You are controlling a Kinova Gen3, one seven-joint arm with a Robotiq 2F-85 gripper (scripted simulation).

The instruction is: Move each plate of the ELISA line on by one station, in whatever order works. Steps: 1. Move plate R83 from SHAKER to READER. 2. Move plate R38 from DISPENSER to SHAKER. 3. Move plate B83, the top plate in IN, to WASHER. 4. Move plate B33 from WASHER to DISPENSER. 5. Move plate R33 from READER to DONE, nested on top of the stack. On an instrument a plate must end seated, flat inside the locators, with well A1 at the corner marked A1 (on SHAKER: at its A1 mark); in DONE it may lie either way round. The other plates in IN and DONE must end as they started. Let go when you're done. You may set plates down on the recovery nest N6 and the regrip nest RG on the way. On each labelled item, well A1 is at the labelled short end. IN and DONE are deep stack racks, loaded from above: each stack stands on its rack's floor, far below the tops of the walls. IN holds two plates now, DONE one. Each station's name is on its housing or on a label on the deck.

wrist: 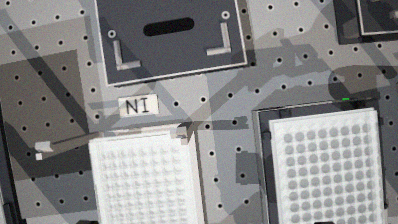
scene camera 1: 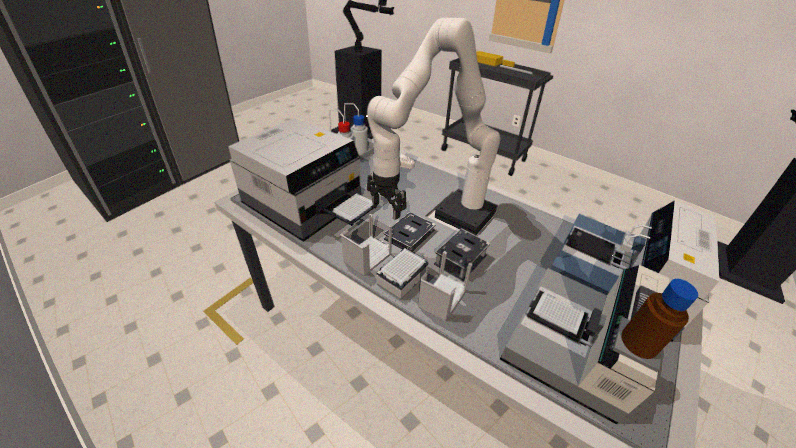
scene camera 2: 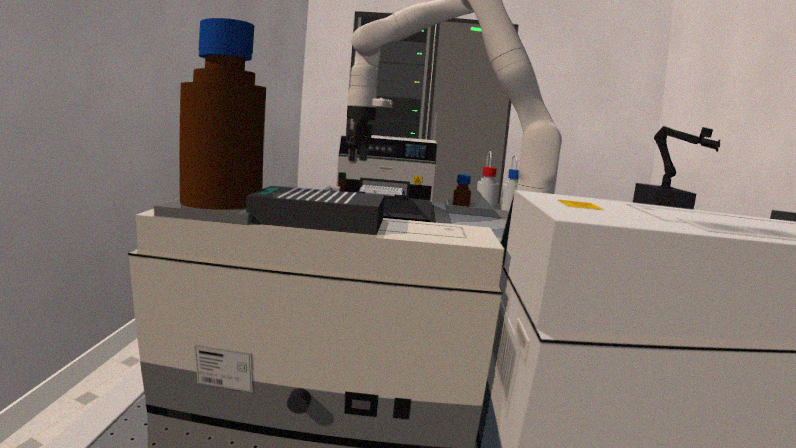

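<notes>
Scene camera 1 gives me a sight of my gripper (scene camera 1: 385, 211), and in scene camera 2 I find the gripper (scene camera 2: 357, 161) as well.
</notes>
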